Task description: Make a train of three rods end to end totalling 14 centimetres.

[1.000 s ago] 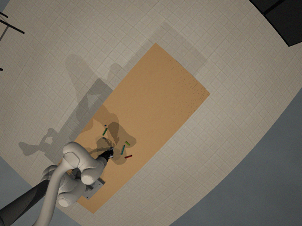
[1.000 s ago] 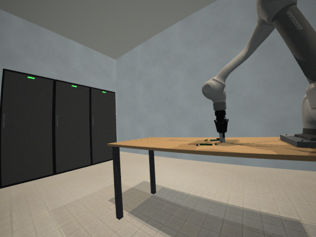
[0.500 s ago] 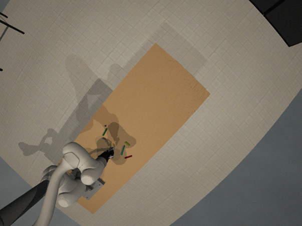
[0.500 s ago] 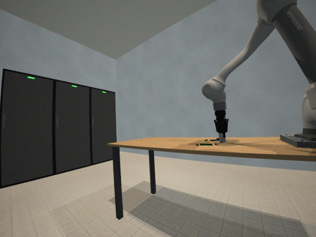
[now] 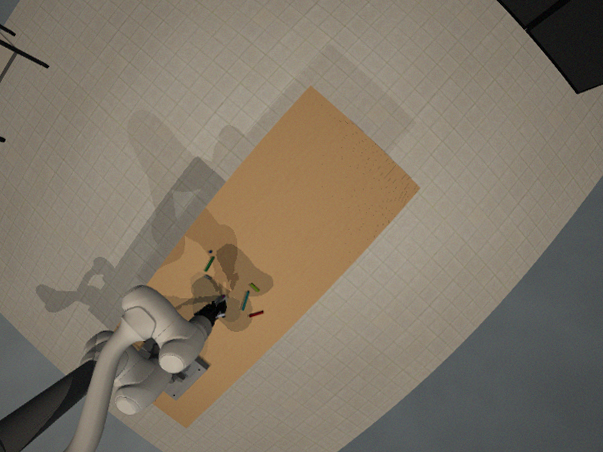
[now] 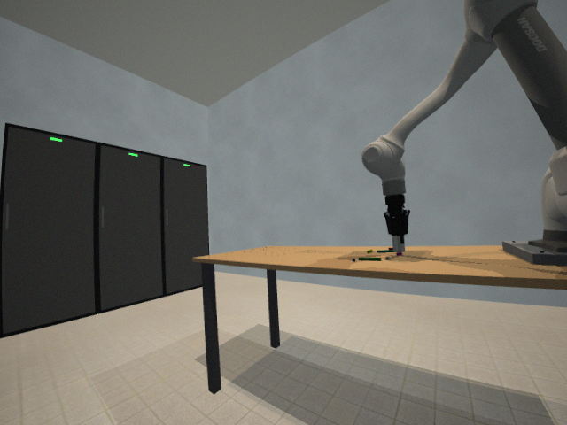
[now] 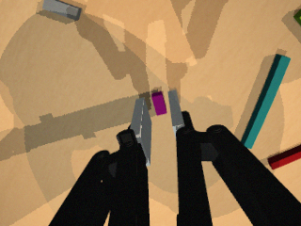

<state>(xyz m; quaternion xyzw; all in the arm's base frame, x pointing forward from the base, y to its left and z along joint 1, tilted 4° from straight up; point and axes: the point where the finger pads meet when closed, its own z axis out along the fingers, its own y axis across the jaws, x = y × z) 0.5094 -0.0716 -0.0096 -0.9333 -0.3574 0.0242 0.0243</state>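
Right now the magenta rod is 4 cm below my hand. Also, from my hand: turquoise rod (9 cm to the right, 5 cm ahead, 4 cm below); grey rod (11 cm to the left, 4 cm below, 4 cm ahead); lime rod (13 cm ahead, 9 cm to the right, 4 cm below).
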